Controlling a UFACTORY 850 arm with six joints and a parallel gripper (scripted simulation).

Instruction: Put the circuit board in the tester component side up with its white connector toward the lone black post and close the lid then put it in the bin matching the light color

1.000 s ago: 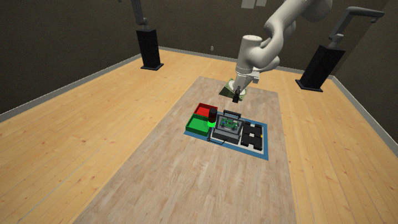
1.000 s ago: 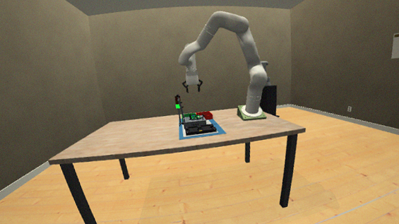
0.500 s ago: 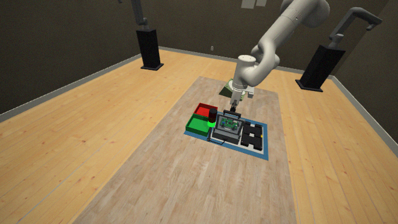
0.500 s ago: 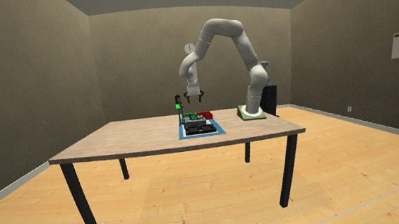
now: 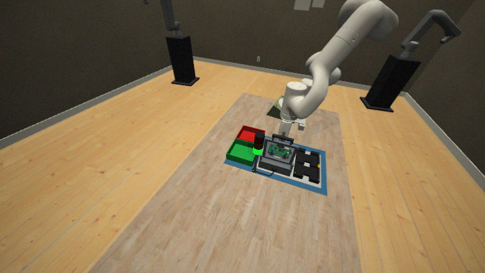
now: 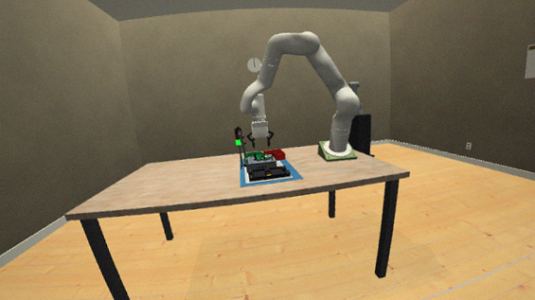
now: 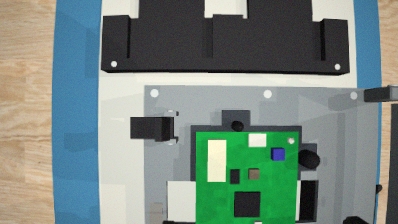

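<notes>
The green circuit board lies 7 cm below my hand. Round my hand: small black part: 7 cm to the left, 6 cm below, 5 cm behind; green bin: 20 cm to the right, 13 cm below, 2 cm ahead; tester lid: 12 cm ahead, 4 cm above, 1 cm to the right.
</notes>
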